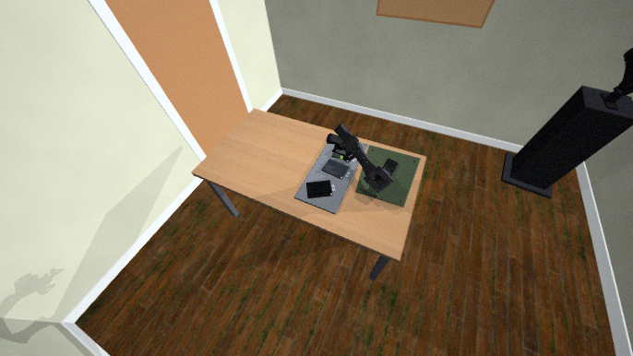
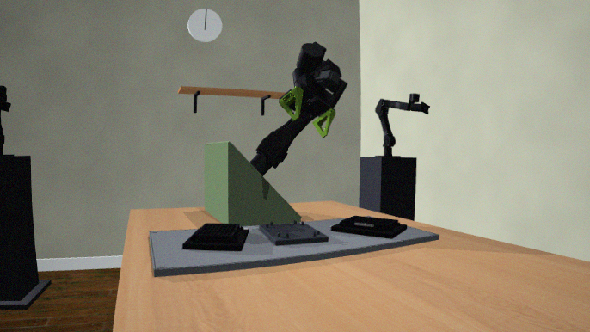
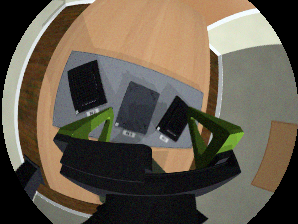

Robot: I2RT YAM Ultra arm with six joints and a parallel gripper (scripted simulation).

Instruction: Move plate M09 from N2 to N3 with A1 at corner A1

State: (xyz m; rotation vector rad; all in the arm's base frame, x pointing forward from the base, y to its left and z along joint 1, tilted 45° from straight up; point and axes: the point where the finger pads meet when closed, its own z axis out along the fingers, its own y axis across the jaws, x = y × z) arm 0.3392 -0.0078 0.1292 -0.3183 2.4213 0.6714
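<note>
Right now my hand is 25 cm above the dark nest, 16 cm to the right of it and 3 cm short of it. The rest, counted from my hand: grey nest 25 cm below, 5 cm to the right, 1 cm ahead.
</note>
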